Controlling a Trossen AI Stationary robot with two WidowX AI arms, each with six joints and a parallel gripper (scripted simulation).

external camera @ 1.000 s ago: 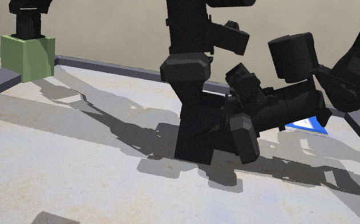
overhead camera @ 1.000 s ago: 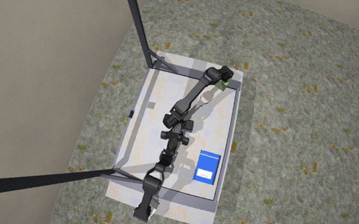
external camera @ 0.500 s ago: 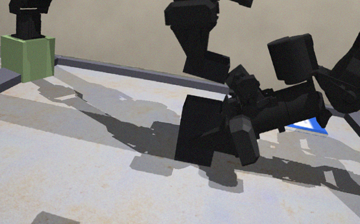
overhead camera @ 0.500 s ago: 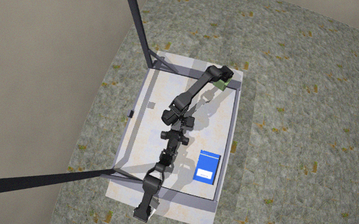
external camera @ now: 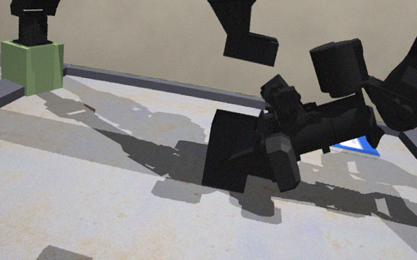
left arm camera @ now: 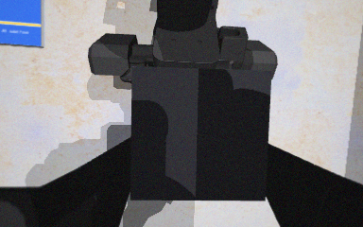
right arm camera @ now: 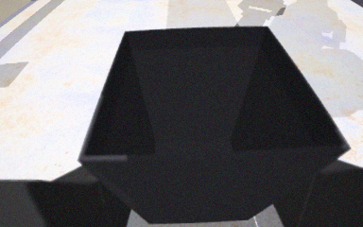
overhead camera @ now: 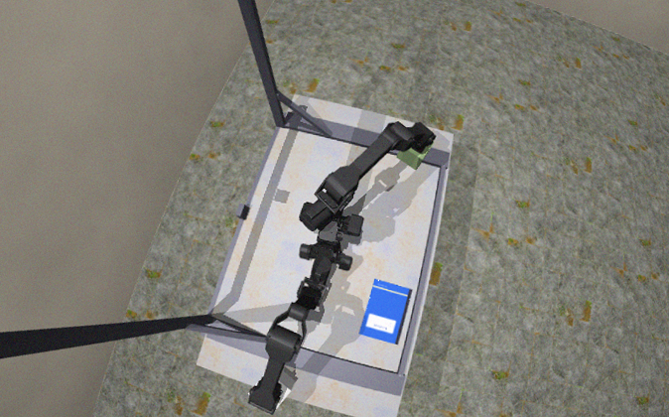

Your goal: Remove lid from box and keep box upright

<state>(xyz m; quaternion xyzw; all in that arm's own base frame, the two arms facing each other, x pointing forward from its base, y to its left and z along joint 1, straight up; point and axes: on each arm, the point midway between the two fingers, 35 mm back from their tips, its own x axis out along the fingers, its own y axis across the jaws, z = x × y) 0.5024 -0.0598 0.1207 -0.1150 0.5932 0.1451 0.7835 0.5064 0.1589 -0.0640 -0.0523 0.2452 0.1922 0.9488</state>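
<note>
The black box is 17 cm below my left hand, 1 cm to the right of it and 1 cm ahead of it. Round my left hand: black lid (3 cm below, 2 cm to the right); blue book (32 cm ahead, 22 cm below, 13 cm to the right).
My right gripper is now 2 cm to the right of the black box, 1 cm past it and 1 cm above it. From my right hand the other things lie so: black lid 14 cm above, 2 cm to the left, 1 cm behind; then blue book 30 cm ahead, 9 cm to the right, 5 cm below.
</note>
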